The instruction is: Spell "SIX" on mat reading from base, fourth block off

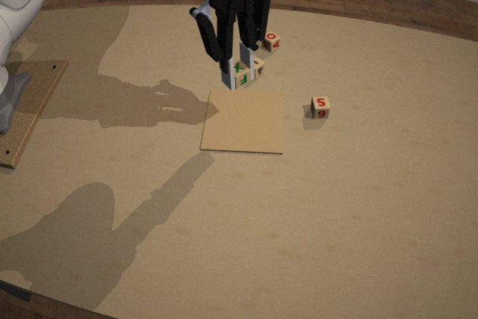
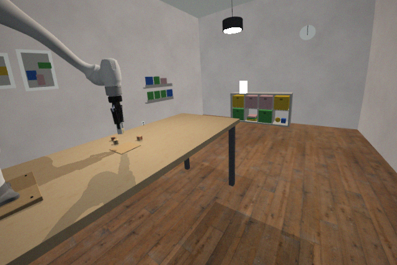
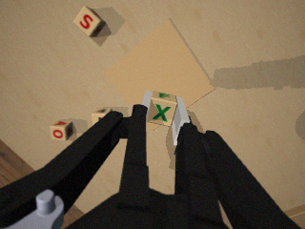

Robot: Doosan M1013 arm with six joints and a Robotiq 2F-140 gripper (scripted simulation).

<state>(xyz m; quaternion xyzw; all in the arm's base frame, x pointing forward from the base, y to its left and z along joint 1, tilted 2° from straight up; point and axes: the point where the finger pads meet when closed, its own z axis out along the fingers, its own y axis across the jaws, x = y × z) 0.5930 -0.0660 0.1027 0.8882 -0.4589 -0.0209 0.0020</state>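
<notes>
Right now my hand is 13 cm above the tan mat and 1 cm short of it. Also, from my hand: I block: 12 cm to the left, 12 cm below, 3 cm ahead; then S block: 15 cm ahead, 12 cm below, 1 cm to the left; then letter block: 2 cm below.
</notes>
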